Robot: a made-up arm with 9 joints. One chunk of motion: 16 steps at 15 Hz.
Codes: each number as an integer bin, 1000 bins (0 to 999) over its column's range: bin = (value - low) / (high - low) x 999, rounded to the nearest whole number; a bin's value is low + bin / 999 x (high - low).
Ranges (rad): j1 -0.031..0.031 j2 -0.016..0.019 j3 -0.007..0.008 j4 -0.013..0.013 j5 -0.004..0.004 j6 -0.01..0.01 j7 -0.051..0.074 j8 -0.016..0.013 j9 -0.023..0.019
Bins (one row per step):
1: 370 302 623 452 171 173 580 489 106
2: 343 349 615 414 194 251 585 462 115
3: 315 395 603 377 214 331 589 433 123
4: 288 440 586 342 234 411 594 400 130
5: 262 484 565 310 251 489 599 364 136
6: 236 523 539 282 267 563 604 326 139
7: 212 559 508 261 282 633 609 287 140
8: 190 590 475 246 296 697 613 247 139
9: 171 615 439 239 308 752 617 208 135
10: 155 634 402 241 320 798 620 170 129
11: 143 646 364 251 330 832 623 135 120
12: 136 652 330 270 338 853 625 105 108
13: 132 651 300 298 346 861 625 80 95
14: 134 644 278 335 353 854 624 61 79
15: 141 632 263 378 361 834 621 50 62
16: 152 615 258 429 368 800 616 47 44
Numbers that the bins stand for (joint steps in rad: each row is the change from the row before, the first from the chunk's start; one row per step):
1: -0.00804 -0.00542 0.00235 -0.00124 -0.00263 -0.00654 0.02157 -0.00180 -0.01854
2: -0.00971 -0.00377 0.00223 -0.00223 -0.00245 -0.00497 0.02220 -0.00259 -0.01817
3: -0.01145 -0.00216 0.00205 -0.00319 -0.00229 -0.00337 0.02270 -0.00343 -0.01783
4: -0.01313 -0.00058 0.00180 -0.00410 -0.00213 -0.00177 0.02332 -0.00439 -0.01753
5: -0.01474 0.00096 0.00148 -0.00493 -0.00199 -0.00021 0.02395 -0.00543 -0.01728
6: -0.01635 0.00232 0.00109 -0.00566 -0.00186 0.00127 0.02458 -0.00654 -0.01716
7: -0.01784 0.00358 0.00063 -0.00621 -0.00174 0.00267 0.02520 -0.00767 -0.01711
8: -0.01921 0.00467 0.00013 -0.00660 -0.00163 0.00395 0.02570 -0.00883 -0.01716
9: -0.02039 0.00555 -0.00041 -0.00678 -0.00153 0.00506 0.02620 -0.00996 -0.01732
10: -0.02138 0.00621 -0.00096 -0.00673 -0.00144 0.00598 0.02658 -0.01107 -0.01758
11: -0.02213 0.00663 -0.00153 -0.00647 -0.00136 0.00666 0.02695 -0.01208 -0.01795
12: -0.02256 0.00684 -0.00205 -0.00597 -0.00129 0.00708 0.02720 -0.01295 -0.01846
13: -0.02281 0.00681 -0.00250 -0.00524 -0.00123 0.00724 0.02720 -0.01368 -0.01901
14: -0.02268 0.00656 -0.00283 -0.00428 -0.00117 0.00710 0.02708 -0.01423 -0.01968
15: -0.02225 0.00614 -0.00305 -0.00316 -0.00111 0.00670 0.02670 -0.01455 -0.02039
16: -0.02157 0.00555 -0.00313 -0.00183 -0.00105 0.00602 0.02608 -0.01464 -0.02115

